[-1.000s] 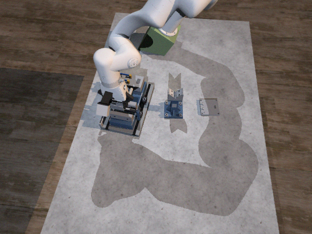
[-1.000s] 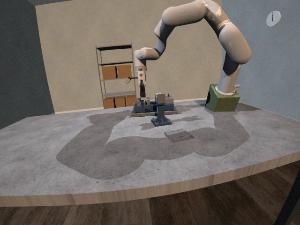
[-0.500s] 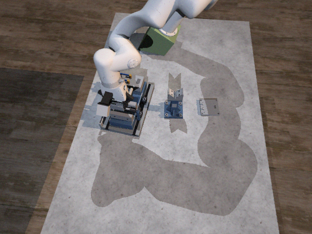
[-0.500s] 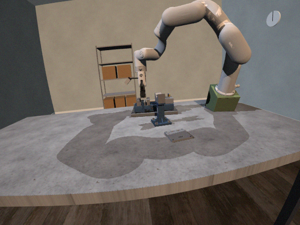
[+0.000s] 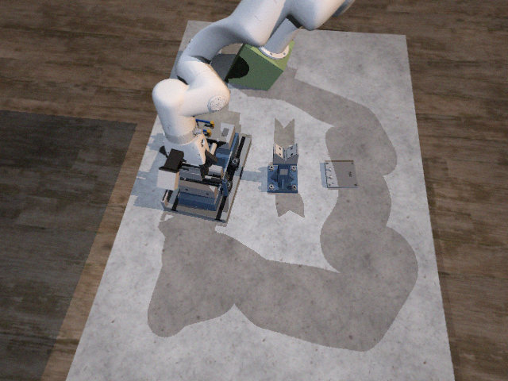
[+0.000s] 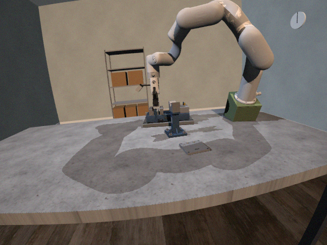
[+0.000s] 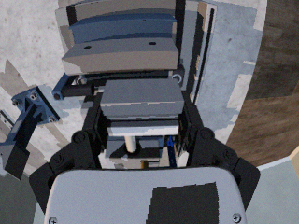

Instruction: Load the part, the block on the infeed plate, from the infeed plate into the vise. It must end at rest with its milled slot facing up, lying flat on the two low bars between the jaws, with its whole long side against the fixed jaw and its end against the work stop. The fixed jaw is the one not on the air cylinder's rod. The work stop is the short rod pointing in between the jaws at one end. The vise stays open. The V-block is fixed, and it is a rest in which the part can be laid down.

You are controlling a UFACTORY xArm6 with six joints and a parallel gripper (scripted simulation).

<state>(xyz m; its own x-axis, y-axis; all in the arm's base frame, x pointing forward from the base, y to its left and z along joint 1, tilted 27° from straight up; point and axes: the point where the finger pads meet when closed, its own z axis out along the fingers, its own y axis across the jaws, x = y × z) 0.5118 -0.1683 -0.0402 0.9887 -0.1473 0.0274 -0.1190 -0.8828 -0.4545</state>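
Now: hand 3 cm short of the fixed jaw, 2 cm to the right of it and 5 cm above it. Also, from my hand: air cylinder rod (8 cm behind, 3 cm to the left, 5 cm below); then blue vise body (6 cm behind, 3 cm to the left, 9 cm below); then part (right at my hand).
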